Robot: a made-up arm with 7 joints. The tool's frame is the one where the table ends.
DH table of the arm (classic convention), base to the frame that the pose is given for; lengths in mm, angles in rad. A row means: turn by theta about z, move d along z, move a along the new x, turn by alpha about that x. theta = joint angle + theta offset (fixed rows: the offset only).
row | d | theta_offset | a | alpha
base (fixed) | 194.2 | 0 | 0 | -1.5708
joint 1 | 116.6 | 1.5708 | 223.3 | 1.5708
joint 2 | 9.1 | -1.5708 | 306.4 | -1.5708
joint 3 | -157.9 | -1.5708 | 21.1 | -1.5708
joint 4 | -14.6 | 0 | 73.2 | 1.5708
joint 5 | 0 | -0.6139 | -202.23 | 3.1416
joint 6 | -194.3 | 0.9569 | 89.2 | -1.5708
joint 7 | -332.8 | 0 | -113 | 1.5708
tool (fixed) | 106.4 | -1.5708 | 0 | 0
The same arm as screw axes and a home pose.
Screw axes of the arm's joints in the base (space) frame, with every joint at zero. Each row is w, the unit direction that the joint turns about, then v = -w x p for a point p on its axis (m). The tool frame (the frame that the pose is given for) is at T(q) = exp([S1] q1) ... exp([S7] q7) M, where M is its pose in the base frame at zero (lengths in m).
S1 = (0, 1, 0, -0.1942, 0.0000, 0.0000)
S2 = (1, 0, 0, 0.0000, -0.0291, -0.1166)
S3 = (0, 0, -1, 0.1898, 0.0091, 0.0000)
S4 = (0, -1, 0, 0.1288, 0.0000, -0.0302)
S5 = (0, 0, -1, 0.1752, 0.1034, 0.0000)
S6 = (0, 0, 1, -0.2917, 0.0619, 0.0000)
S7 = (-1, 0, 0, 0.0000, 0.0655, -0.2025)
M =
1 0 0.000012 0.2709
0 1 0.000001 -0.3155
-0.000012 -0.000001 1 0.0409
0 0 0 1

